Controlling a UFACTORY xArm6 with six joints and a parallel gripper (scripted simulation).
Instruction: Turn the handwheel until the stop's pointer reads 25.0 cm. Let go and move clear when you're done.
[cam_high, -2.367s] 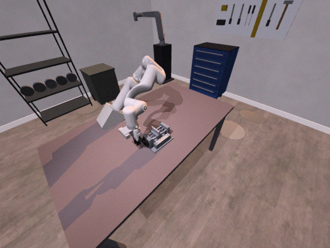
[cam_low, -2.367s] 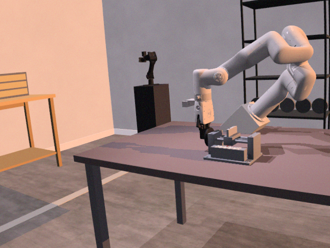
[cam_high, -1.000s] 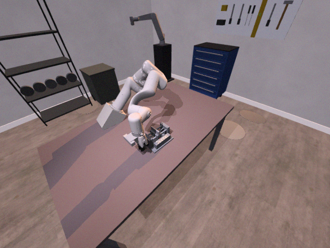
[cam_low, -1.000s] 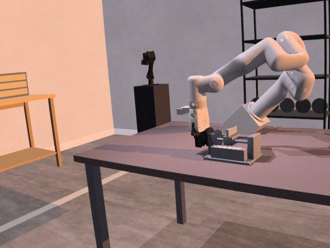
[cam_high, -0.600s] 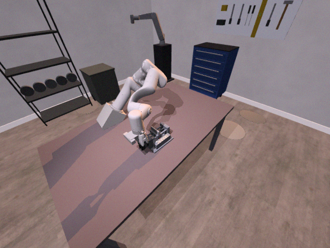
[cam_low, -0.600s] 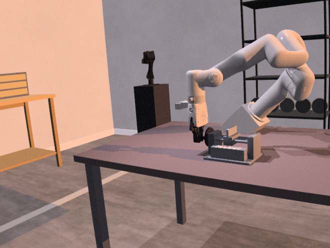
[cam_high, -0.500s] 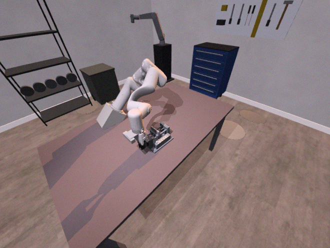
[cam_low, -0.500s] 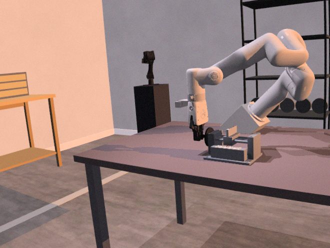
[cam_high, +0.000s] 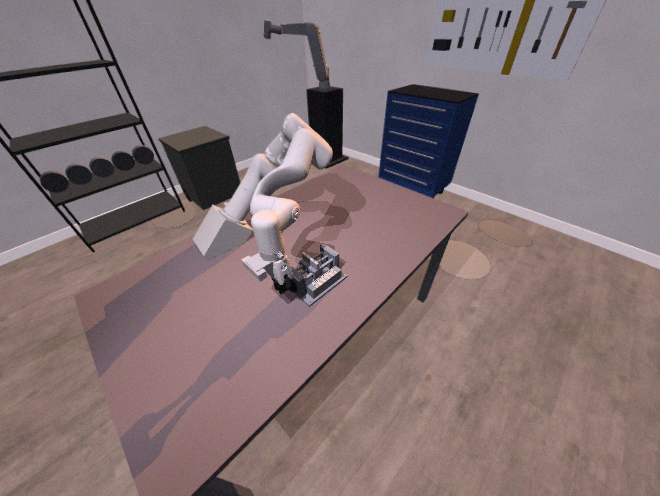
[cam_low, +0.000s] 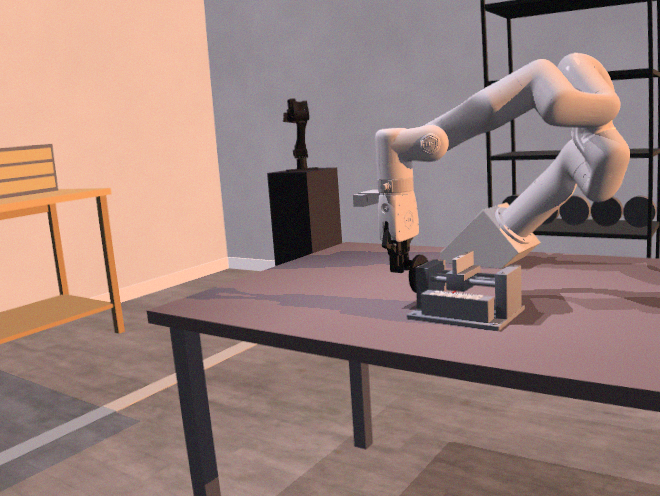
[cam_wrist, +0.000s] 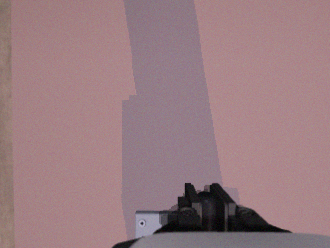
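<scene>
The sliding stop block is 14 cm to the left of my hand and 1 cm below it. Also, from my hand: black handwheel (2 cm to the left, 1 cm below).
</scene>
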